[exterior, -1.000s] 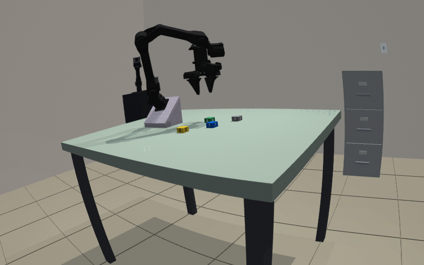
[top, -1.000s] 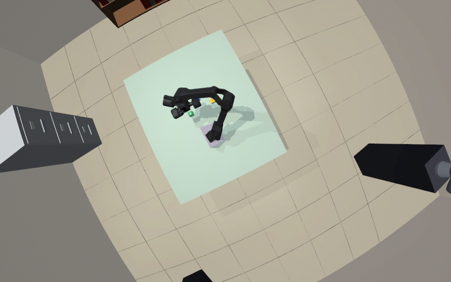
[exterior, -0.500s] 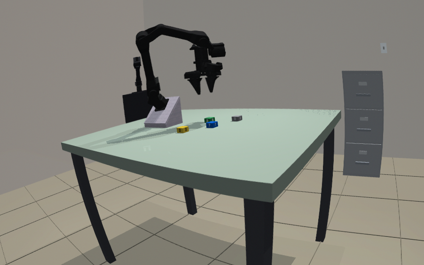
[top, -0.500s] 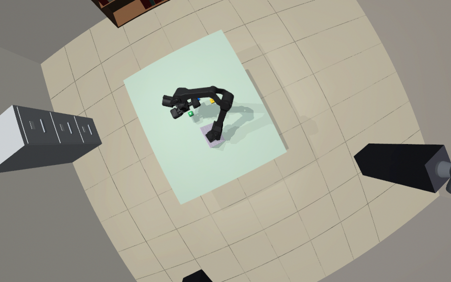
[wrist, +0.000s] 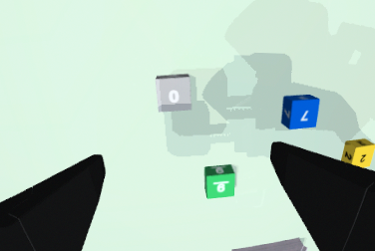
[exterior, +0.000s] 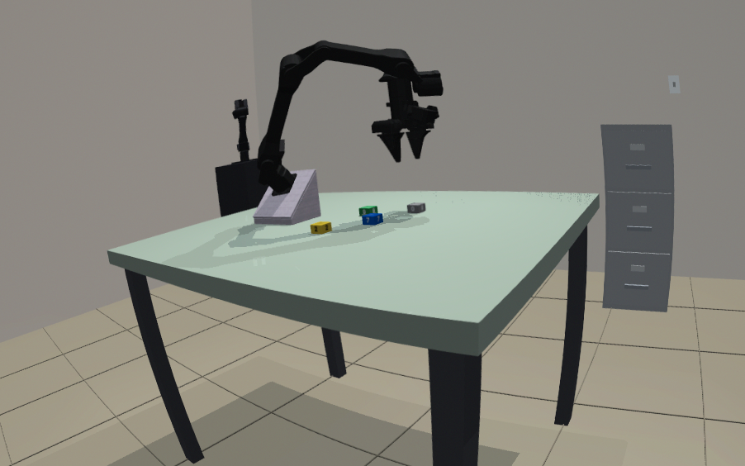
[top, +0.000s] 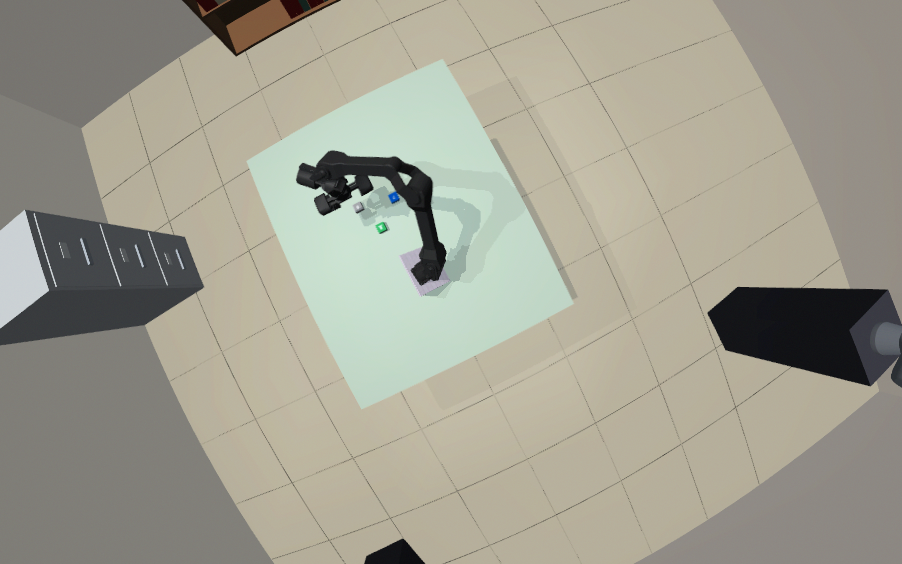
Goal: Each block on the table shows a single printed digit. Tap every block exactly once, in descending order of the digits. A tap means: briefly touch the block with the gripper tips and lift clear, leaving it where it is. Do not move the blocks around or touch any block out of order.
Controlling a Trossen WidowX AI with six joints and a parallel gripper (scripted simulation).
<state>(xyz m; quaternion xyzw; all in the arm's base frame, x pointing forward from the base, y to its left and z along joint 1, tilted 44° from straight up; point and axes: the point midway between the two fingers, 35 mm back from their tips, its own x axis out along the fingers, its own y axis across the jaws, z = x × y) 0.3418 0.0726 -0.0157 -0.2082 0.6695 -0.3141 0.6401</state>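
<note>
Right now my gripper tip is 110 mm past the green block, 30 mm to the left of it and 110 mm above it. From my gripper tip the other things lie so: grey block marked 0: 10 mm ahead, 10 mm to the left, 110 mm below; then blue block marked 7: 40 mm behind, 120 mm to the right, 110 mm below; then yellow block marked 2: 120 mm behind, 210 mm to the right, 110 mm below.
</note>
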